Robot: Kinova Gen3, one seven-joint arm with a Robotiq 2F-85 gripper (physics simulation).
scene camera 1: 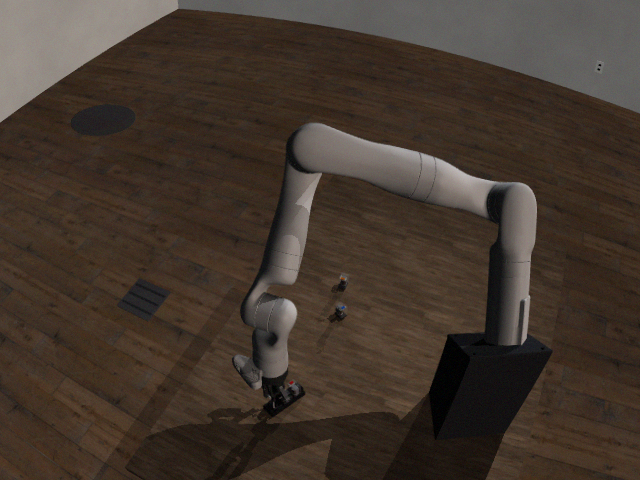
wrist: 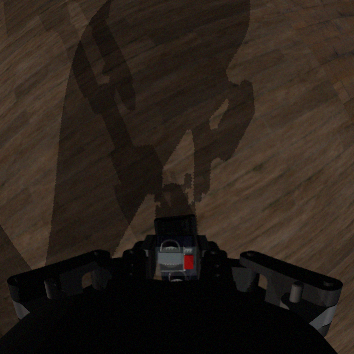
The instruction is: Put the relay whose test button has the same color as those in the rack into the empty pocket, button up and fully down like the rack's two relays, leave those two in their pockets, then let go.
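Frame: origin at the arm's base, x ahead, y left, z up, level; centimetres.
Seen in the pictures: gripper, fingertip midpoint: (scene camera 1: 272, 400) (wrist: 175, 247); arm's base, link origin: (scene camera 1: 504, 339).
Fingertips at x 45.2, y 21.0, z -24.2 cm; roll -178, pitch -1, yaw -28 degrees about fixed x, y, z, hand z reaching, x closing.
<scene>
Offsets run from my fingertips to a thing's middle.
My gripper (scene camera 1: 278, 400) (wrist: 175, 247) points down at the black rack {dx -1.3, dy -3.4, dz -3.2 cm} (scene camera 1: 268, 409) (wrist: 175, 226) and is shut on a relay with a red test button {dx -0.3, dy -0.4, dz -0.5 cm} (wrist: 171, 258). The relay's clear-topped body is between the fingers, button side up. It is in or just over the rack; how deep it sits is hidden by the fingers. Another relay with a red button {dx -2.5, dy -6.3, dz -1.7 cm} (scene camera 1: 293, 386) stands in the rack, right of the gripper in the scene view. I cannot make out the other rack relay. A relay with a blue button {dx -1.9, dy -34.6, dz -2.2 cm} (scene camera 1: 340, 311) and one with an orange button {dx +1.8, dy -44.6, dz -2.2 cm} (scene camera 1: 343, 281) stand upright on the floor behind the rack.
The arm's black base block (scene camera 1: 485, 387) stands at the right. A dark grooved square (scene camera 1: 144, 299) lies on the floor at the left, and a dark round disc (scene camera 1: 102, 119) lies farther back. The arm's shadow falls across the floor by the rack.
</scene>
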